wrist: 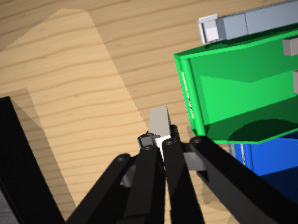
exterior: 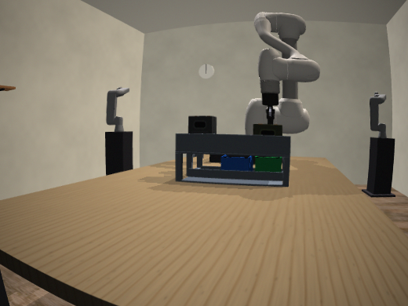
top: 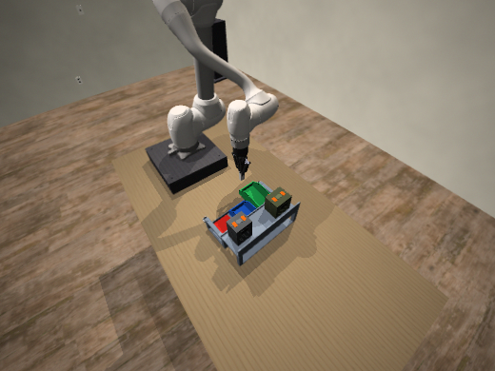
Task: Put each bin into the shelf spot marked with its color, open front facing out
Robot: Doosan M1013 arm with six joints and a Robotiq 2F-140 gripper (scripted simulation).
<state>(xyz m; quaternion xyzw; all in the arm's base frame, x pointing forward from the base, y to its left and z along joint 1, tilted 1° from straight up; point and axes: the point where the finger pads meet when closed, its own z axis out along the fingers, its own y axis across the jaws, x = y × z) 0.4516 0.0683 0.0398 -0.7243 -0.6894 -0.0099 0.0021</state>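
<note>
The green bin is 120 mm ahead of my hand, 10 mm to the right of it and 70 mm below it. From my hand the other things lie so: blue bin: 170 mm ahead, 120 mm to the right, 80 mm below; then olive box: 270 mm ahead, 10 mm to the right, 20 mm above; then black box: 260 mm ahead, 240 mm to the right, 40 mm above.
</note>
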